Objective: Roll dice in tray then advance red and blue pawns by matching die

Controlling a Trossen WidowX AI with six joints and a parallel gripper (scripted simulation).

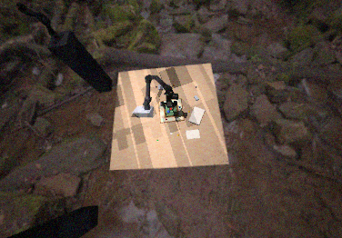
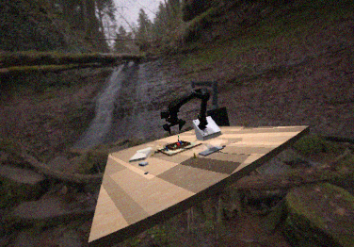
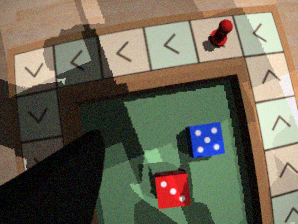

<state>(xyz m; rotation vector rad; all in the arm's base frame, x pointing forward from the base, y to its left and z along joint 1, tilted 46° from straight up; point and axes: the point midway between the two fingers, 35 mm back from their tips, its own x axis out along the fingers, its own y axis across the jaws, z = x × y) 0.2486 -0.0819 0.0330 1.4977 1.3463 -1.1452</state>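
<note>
The blue pawn lies 12 cm ahead of my gripper tip, 5 cm to the left of it and 10 cm below it.
</note>
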